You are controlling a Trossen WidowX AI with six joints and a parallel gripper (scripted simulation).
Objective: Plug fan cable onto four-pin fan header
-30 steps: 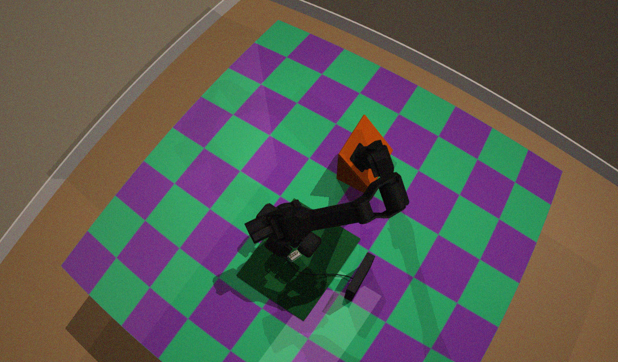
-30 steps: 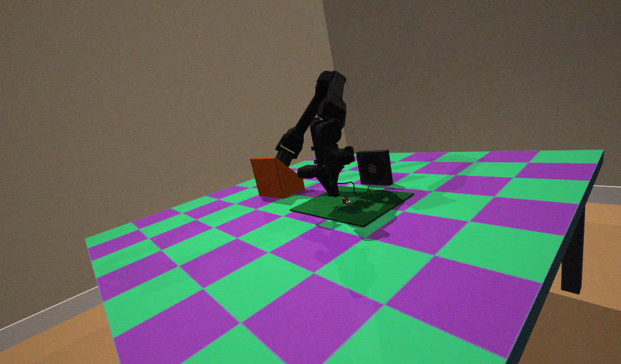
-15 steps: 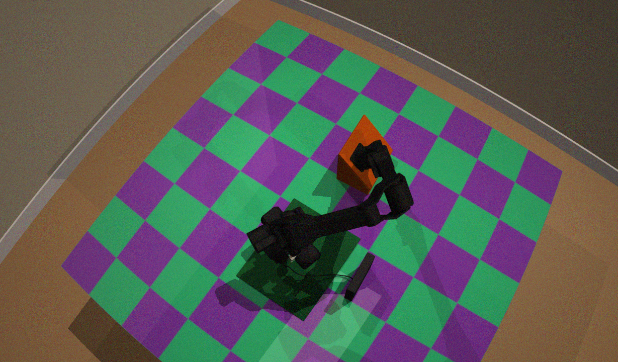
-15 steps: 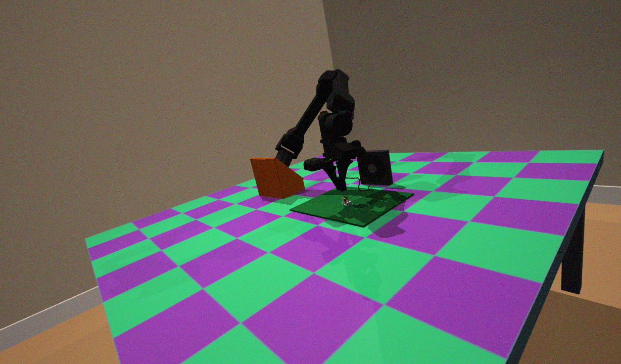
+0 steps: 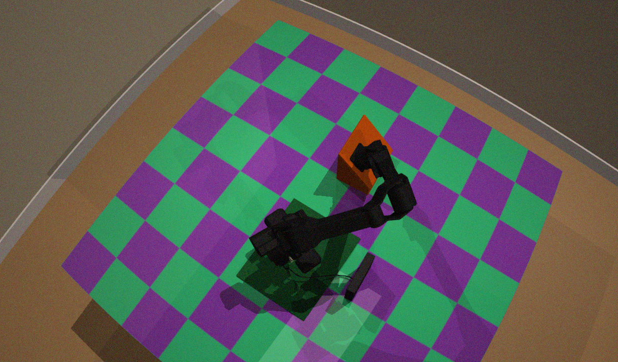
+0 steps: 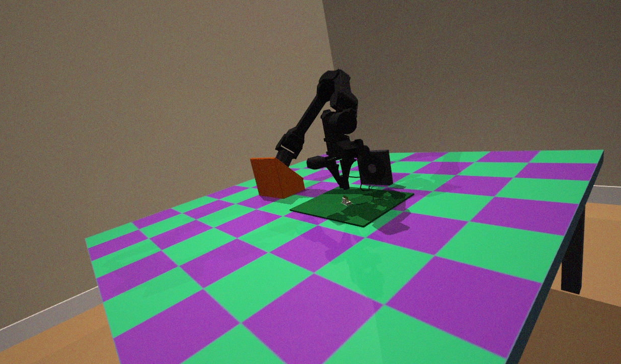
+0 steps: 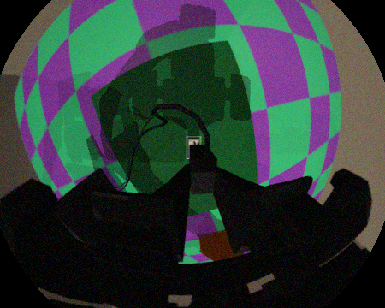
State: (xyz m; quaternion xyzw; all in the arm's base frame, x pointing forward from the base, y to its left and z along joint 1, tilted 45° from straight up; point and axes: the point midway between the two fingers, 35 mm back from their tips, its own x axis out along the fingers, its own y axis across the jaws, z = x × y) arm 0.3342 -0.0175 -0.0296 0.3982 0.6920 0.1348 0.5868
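The white four-pin header is 6 cm below my gripper tip. From my gripper tip the other things lie so: black fan 2 cm behind, 19 cm to the left, 1 cm below; then dark green board 1 cm to the left, 8 cm below; then black plug 1 cm ahead, 1 cm above.
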